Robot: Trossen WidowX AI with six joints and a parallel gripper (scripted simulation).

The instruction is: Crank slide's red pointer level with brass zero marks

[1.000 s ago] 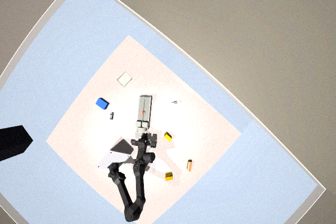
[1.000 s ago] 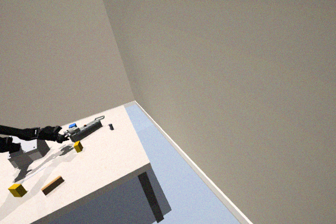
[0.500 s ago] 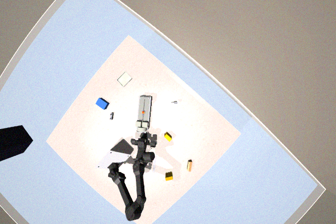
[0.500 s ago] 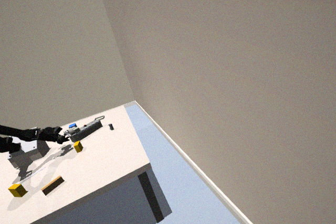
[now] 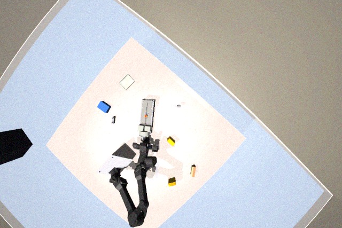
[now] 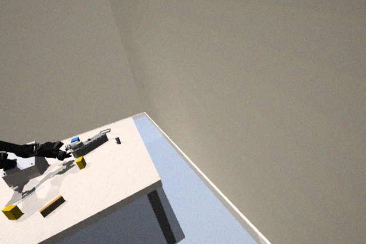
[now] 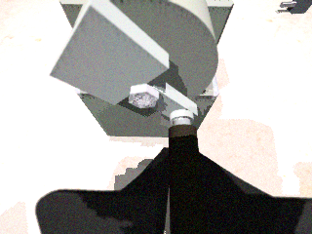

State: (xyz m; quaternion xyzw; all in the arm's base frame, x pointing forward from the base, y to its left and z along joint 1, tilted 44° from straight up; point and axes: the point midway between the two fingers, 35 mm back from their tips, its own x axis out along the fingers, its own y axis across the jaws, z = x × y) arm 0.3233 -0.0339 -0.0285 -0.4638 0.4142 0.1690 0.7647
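Right now my gripper tip is 1 cm past the crank, 1 cm to the right of it and 3 cm below it. The rest, counted from my gripper tip: blue block: 11 cm behind, 42 cm to the left, 2 cm below; dark brown crank handle: 1 cm behind, 1 cm to the right, 3 cm above; red pointer: 11 cm ahead, 13 cm to the left, 4 cm above.
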